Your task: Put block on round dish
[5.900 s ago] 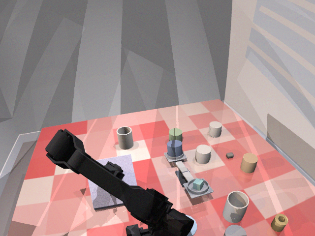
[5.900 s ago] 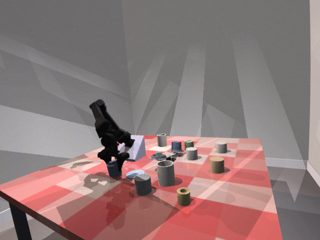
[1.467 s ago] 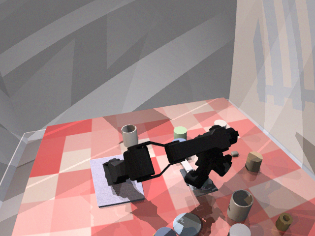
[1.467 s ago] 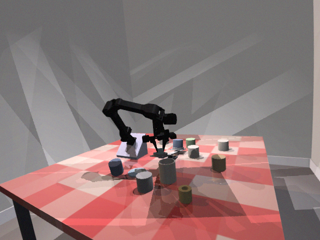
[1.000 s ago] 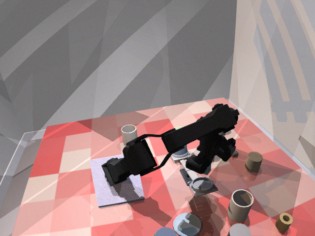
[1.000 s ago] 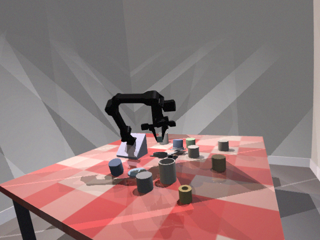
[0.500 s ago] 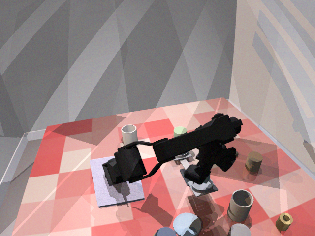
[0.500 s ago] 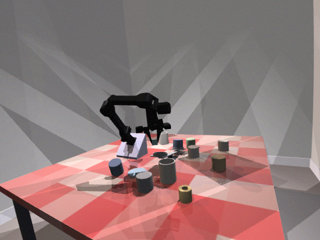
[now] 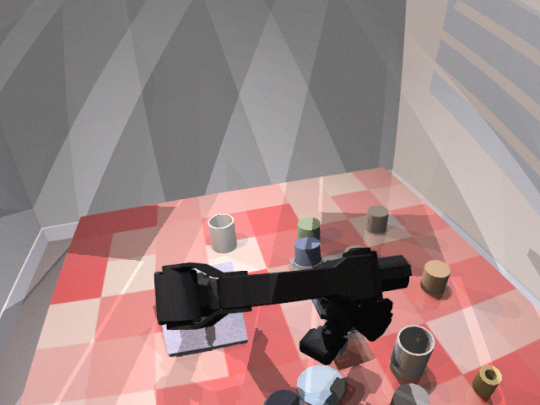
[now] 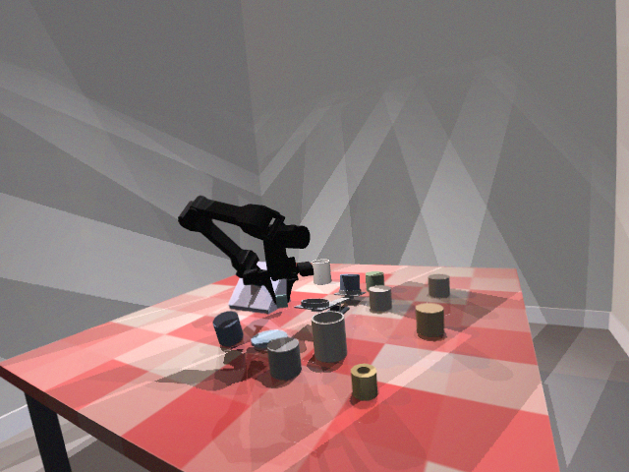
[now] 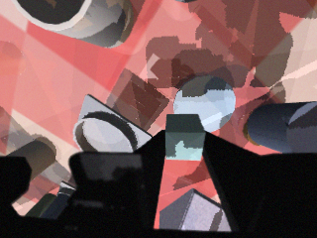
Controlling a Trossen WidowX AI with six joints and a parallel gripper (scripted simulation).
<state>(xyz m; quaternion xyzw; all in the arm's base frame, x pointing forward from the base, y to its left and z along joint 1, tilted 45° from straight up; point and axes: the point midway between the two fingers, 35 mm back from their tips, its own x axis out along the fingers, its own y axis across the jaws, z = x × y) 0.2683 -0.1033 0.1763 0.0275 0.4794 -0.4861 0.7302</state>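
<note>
Now: the round dish 10 cm below my gripper tip, 4 cm behind it and 3 cm to the right of it. The rest, counted from my gripper tip: teal block 1 cm above; then blue cup 13 cm behind, 10 cm to the right, 6 cm below; then grey cylinder 13 cm to the right, 9 cm ahead, 6 cm below.
</note>
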